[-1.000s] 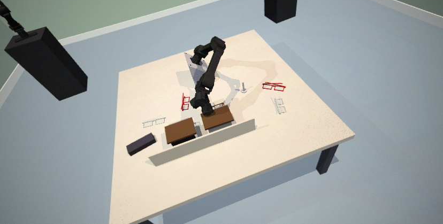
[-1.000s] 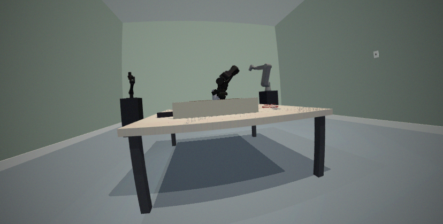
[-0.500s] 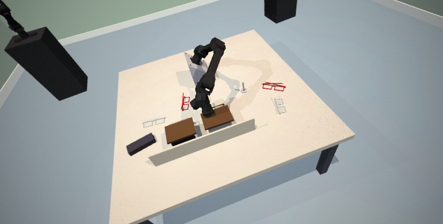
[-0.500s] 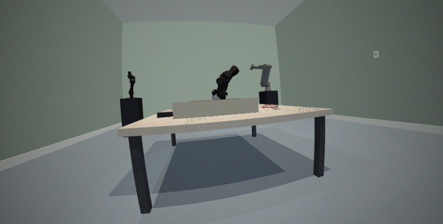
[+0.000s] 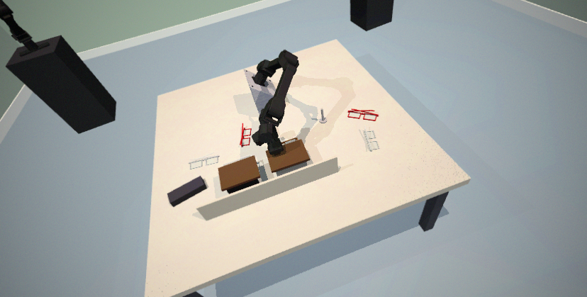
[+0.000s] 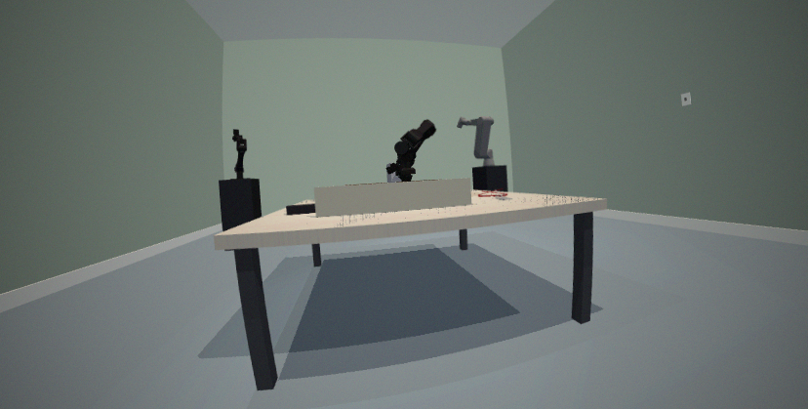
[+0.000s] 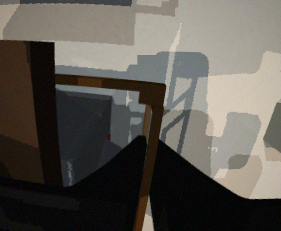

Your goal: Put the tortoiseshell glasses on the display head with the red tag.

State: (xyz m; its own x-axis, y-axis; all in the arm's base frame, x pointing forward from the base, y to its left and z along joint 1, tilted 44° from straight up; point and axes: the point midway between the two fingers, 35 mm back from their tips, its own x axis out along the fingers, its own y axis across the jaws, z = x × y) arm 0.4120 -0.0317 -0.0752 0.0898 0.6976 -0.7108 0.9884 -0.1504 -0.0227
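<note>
My gripper tip is now 70 mm short of the display head, 30 mm to the right of it and 10 mm above it. The rest, counted from my gripper tip: low white wall 180 mm ahead, 90 mm to the right, 10 mm below; then dark case 440 mm to the right, 50 mm below, 20 mm behind; then grey post 300 mm to the left, 100 mm behind, 40 mm below.
</note>
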